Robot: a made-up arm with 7 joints.
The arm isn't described. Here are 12 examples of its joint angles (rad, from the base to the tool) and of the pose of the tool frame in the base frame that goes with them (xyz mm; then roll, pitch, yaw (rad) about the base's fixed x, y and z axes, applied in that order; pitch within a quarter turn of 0, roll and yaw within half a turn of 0).
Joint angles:
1: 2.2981 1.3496 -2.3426 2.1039 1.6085 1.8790 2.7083
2: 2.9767 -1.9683 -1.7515 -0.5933 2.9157 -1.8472 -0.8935
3: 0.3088 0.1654 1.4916 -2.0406 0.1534 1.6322 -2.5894
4: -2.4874 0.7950 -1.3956 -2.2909 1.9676 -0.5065 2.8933
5: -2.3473 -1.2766 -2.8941 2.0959 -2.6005 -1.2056 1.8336
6: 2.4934 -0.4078 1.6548 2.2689 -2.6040 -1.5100 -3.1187
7: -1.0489 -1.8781 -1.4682 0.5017 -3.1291 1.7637 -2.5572
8: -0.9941 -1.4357 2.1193 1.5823 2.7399 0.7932 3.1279
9: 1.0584 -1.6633 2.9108 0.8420 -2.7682 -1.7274 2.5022
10: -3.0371 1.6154 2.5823 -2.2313 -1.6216 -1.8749 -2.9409
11: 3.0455 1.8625 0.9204 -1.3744 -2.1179 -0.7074 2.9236
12: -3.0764 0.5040 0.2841 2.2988 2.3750 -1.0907 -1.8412
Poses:
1: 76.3 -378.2 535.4 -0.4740 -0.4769 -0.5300
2: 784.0 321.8 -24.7 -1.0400 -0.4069 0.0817
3: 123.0 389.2 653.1 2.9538 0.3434 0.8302
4: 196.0 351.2 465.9 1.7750 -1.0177 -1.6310
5: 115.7 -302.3 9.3 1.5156 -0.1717 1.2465
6: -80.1 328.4 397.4 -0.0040 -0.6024 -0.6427
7: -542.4 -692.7 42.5 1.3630 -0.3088 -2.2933
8: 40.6 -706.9 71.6 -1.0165 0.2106 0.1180
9: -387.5 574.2 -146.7 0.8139 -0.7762 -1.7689
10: -249.3 -213.8 40.7 2.5229 -0.6045 2.0168
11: -651.6 -402.8 437.9 2.3285 0.1541 2.0937
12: -341.5 98.1 253.0 -0.7475 -0.0410 0.3394
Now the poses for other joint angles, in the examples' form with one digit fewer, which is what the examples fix.
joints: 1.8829 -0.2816 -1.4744 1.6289 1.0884 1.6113 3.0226
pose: 394 -127 737 -1.370 -0.079 -0.484
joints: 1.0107 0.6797 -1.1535 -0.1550 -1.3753 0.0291 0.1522
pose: 249 -572 1083 -2.775 -0.491 1.227
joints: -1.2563 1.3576 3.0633 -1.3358 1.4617 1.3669 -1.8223
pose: 107 686 -10 1.508 -0.184 1.099
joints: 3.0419 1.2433 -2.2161 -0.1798 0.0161 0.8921 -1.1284
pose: -942 -67 576 -2.922 -0.901 0.550
